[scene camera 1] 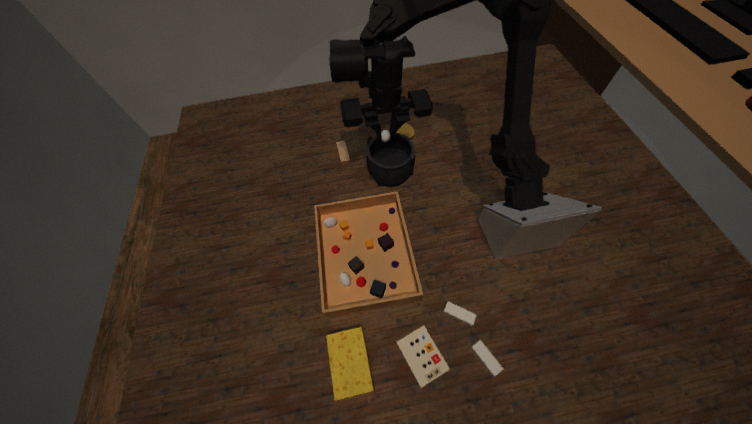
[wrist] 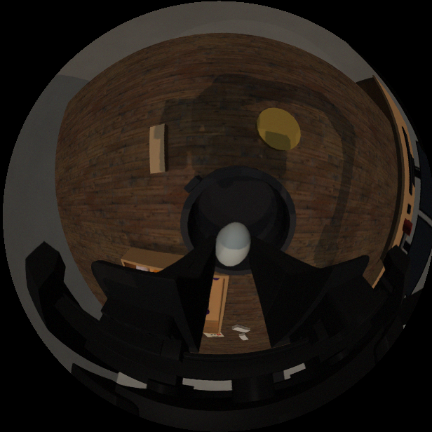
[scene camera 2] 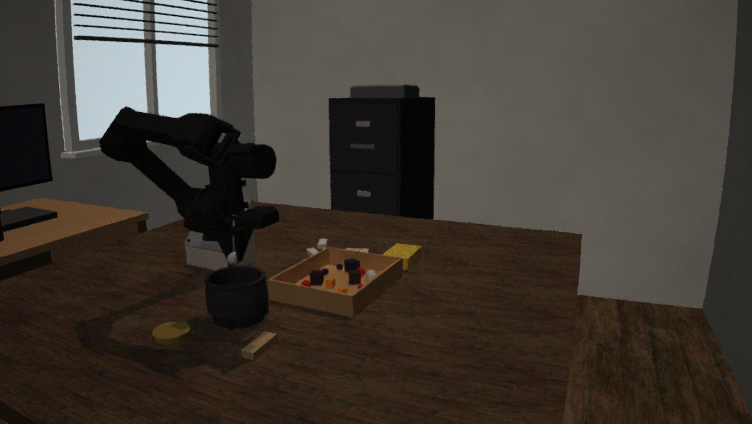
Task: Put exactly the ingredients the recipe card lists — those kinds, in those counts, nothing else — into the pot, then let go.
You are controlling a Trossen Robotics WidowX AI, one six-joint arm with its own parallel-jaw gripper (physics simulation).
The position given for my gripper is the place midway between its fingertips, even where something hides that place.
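Through scene camera 2 I see my gripper (scene camera 2: 234,260), along with a black pot (scene camera 2: 236,296) and a yellow disc (scene camera 2: 168,333). Scene camera 1 gives me a wooden tray (scene camera 1: 364,215), and in it I also find the black pot (scene camera 1: 390,164) and my gripper (scene camera 1: 385,137). In the wrist view there is a wooden block (wrist: 158,135), and with it I see the yellow disc (wrist: 279,129), the pot (wrist: 236,193) and my own gripper (wrist: 231,241).
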